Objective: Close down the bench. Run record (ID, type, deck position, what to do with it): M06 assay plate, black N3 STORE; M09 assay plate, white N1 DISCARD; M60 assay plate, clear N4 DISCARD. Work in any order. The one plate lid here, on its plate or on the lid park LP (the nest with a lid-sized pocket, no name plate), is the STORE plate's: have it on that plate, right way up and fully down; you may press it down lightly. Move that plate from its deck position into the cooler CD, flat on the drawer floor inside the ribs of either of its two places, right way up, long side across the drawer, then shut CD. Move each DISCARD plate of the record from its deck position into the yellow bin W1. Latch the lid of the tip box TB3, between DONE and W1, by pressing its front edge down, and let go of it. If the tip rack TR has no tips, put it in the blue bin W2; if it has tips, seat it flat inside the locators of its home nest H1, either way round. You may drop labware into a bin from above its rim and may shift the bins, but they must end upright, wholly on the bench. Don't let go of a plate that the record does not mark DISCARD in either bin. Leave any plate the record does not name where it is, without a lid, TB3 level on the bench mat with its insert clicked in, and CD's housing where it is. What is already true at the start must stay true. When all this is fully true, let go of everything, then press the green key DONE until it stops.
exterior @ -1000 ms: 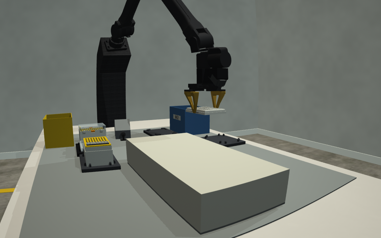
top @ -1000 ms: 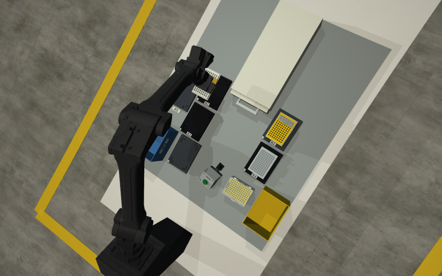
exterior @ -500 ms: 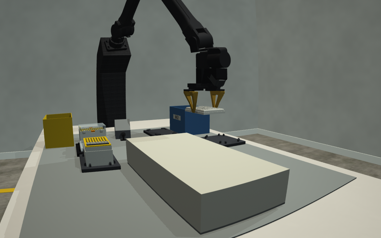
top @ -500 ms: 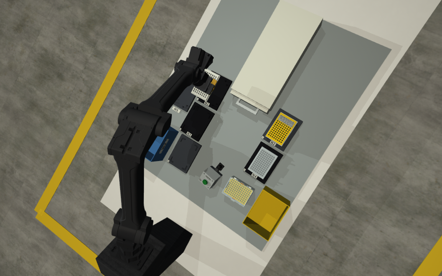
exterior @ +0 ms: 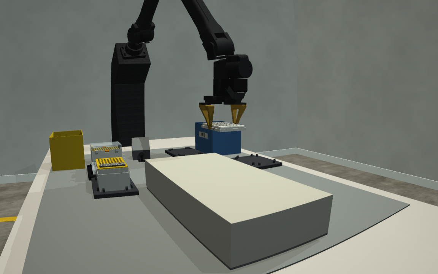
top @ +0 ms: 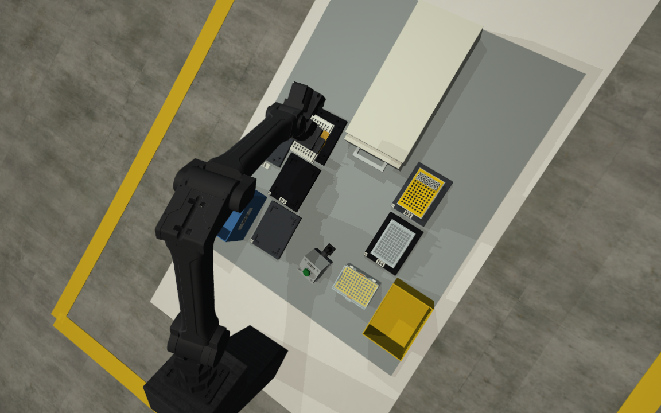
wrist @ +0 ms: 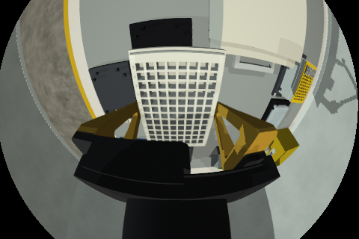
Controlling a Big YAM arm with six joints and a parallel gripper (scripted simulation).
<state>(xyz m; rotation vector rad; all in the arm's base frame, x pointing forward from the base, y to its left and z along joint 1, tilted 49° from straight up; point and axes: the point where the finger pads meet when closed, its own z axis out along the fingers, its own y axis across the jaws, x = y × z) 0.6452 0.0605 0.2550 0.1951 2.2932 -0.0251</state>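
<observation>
The yellow bin W1 is 43 cm behind my hand, 41 cm to the right of it and 11 cm below it. Round my hand: nest N3: 15 cm behind, 6 cm to the left, 14 cm below; white plate: right at my hand; nest N1: 3 cm ahead, 2 cm to the left, 14 cm below.
</observation>
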